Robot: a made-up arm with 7 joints. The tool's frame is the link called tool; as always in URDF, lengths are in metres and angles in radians. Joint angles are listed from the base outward.
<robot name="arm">
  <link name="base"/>
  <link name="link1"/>
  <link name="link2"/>
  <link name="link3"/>
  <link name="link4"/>
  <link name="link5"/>
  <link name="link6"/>
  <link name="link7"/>
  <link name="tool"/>
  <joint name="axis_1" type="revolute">
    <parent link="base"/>
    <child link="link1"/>
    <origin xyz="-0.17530 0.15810 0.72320" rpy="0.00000 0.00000 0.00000"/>
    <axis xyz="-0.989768 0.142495 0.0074"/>
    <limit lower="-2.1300" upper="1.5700"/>
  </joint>
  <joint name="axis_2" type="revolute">
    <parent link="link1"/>
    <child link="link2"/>
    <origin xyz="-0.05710 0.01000 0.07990" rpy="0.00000 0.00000 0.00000"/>
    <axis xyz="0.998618 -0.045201 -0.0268"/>
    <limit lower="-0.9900" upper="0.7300"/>
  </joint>
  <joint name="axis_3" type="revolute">
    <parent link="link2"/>
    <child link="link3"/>
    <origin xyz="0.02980 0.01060 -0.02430" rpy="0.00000 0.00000 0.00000"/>
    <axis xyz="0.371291 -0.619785 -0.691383"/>
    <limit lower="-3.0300" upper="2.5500"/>
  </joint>
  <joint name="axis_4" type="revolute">
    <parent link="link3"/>
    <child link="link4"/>
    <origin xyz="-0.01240 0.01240 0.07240" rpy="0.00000 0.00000 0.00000"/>
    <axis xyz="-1 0 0"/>
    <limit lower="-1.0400" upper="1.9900"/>
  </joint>
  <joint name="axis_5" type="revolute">
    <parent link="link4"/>
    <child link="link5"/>
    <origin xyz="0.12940 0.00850 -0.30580" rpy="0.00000 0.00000 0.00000"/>
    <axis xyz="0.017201 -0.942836 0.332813"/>
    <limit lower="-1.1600" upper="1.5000"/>
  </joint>
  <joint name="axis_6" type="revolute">
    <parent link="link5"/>
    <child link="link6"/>
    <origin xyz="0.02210 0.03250 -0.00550" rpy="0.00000 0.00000 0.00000"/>
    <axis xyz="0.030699 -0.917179 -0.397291"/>
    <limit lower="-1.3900" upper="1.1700"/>
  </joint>
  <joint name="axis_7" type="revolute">
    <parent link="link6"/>
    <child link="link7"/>
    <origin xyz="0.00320 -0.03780 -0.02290" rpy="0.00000 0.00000 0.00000"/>
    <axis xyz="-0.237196 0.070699 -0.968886"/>
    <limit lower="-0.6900" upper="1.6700"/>
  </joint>
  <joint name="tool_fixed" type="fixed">
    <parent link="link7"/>
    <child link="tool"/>
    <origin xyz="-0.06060 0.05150 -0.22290" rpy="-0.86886 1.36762 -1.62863"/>
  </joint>
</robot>
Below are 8 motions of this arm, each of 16 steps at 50 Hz.
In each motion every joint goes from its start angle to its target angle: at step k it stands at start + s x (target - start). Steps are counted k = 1, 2, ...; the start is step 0. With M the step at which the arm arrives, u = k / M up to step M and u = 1 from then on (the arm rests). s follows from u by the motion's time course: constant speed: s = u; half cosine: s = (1 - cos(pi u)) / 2; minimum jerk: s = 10 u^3 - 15 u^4 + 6 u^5.
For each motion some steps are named. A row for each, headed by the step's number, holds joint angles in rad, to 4 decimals.
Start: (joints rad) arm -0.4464 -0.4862 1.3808 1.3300 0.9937 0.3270 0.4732
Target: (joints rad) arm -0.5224 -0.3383 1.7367 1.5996 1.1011 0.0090 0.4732
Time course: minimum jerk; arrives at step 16
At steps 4, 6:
4: -0.4543 -0.4709 1.4176 1.3579 1.0048 0.2941 0.4732
6: -0.4673 -0.4455 1.4787 1.4042 1.0233 0.2395 0.4732

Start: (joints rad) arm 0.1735 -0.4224 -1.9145 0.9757 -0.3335 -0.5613 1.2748
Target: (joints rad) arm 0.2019 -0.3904 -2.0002 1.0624 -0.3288 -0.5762 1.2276
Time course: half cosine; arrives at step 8
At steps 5, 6, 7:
5: 0.1931 -0.4003 -1.9737 1.0356 -0.3303 -0.5716 1.2422
6: 0.1977 -0.3951 -1.9876 1.0497 -0.3295 -0.5740 1.2345
7: 0.2008 -0.3916 -1.9969 1.0591 -0.3290 -0.5756 1.2294

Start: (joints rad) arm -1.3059 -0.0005 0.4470 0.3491 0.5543 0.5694 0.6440
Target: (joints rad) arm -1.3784 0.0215 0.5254 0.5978 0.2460 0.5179 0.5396
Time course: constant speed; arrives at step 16
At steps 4, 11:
4: -1.3240 0.0050 0.4666 0.4113 0.4772 0.5565 0.6179
11: -1.3557 0.0146 0.5009 0.5201 0.3423 0.5340 0.5722

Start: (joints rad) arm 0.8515 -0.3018 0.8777 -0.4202 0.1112 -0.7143 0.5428
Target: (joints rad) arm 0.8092 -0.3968 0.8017 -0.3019 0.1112 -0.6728 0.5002
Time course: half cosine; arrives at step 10
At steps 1, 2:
1: 0.8505 -0.3041 0.8758 -0.4173 0.1112 -0.7133 0.5418
2: 0.8475 -0.3109 0.8704 -0.4089 0.1112 -0.7103 0.5387

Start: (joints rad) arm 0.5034 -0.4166 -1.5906 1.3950 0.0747 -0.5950 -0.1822
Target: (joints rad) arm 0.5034 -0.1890 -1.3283 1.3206 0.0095 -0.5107 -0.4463
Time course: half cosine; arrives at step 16
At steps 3, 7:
3: 0.5034 -0.3974 -1.5685 1.3887 0.0692 -0.5879 -0.2045
7: 0.5034 -0.3250 -1.4850 1.3651 0.0485 -0.5611 -0.2885

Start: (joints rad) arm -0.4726 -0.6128 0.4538 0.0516 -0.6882 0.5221 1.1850
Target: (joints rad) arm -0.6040 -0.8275 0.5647 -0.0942 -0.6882 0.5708 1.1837
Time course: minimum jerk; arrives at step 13
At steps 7, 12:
7: -0.5477 -0.7356 0.5172 -0.0318 -0.6882 0.5499 1.1843
12: -0.6035 -0.8266 0.5643 -0.0936 -0.6882 0.5706 1.1837

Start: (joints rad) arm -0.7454 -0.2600 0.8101 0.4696 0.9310 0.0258 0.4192
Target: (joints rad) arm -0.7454 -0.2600 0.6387 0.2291 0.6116 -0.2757 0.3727
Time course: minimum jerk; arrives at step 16
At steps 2, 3, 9, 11, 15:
2: -0.7454 -0.2600 0.8073 0.4657 0.9259 0.0210 0.4185
3: -0.7454 -0.2600 0.8017 0.4579 0.9154 0.0111 0.4169
9: -0.7454 -0.2600 0.7045 0.3215 0.7343 -0.1599 0.3906
11: -0.7454 -0.2600 0.6696 0.2724 0.6691 -0.2214 0.3811
15: -0.7454 -0.2600 0.6391 0.2296 0.6123 -0.2750 0.3728

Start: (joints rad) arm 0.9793 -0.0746 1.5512 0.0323 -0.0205 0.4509 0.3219
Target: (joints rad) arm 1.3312 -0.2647 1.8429 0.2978 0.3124 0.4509 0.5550
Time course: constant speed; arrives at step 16
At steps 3, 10, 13, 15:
3: 1.0453 -0.1102 1.6059 0.0821 0.0419 0.4509 0.3656
10: 1.1992 -0.1934 1.7335 0.1982 0.1876 0.4509 0.4676
13: 1.2652 -0.2291 1.7882 0.2480 0.2500 0.4509 0.5113
15: 1.3092 -0.2528 1.8247 0.2812 0.2916 0.4509 0.5404

